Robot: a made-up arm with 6 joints.
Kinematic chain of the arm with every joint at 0, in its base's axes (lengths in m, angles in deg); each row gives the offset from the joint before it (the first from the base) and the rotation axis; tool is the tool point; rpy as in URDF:
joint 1: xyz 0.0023 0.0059 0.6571 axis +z
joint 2: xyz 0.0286 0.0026 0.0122 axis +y
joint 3: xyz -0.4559 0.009 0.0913 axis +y
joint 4: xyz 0.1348 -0.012 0.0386 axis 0.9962 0 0.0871
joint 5: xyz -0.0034 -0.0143 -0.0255 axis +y
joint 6: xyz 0.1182 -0.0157 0.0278 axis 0.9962 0 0.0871
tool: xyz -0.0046 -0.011 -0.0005 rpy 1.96 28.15 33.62
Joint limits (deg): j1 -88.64..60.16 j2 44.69..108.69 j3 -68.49..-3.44 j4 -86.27..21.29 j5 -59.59..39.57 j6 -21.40..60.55
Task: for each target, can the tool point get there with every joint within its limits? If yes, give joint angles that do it. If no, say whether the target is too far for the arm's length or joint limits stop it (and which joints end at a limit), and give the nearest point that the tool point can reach.
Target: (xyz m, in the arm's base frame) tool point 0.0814 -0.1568 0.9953
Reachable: yes | joints -48.97 70.50 -24.57 -47.16 6.96 27.16
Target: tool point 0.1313 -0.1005 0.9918
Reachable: yes | joints -32.68 70.37 -14.32 -32.07 -19.50 6.62
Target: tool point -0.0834 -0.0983 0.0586
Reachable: no: joint limits stop it (at a limit: joint 1, joint 2, joint 3, joint 6) | nearest point -0.0417 -0.2367 0.8219 | short by 0.777 m
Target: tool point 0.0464 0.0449 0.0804
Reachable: no: joint limits stop it (at a limit: joint 2, joint 4, joint 6) | nearest point 0.1616 0.1467 0.8270 | short by 0.762 m
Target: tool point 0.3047 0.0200 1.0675
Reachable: yes | joints 9.29 83.02 -49.32 -13.96 -15.89 14.53
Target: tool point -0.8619 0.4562 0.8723
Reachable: no: too far | nearest point -0.0932 0.0556 0.9134 | short by 0.868 m
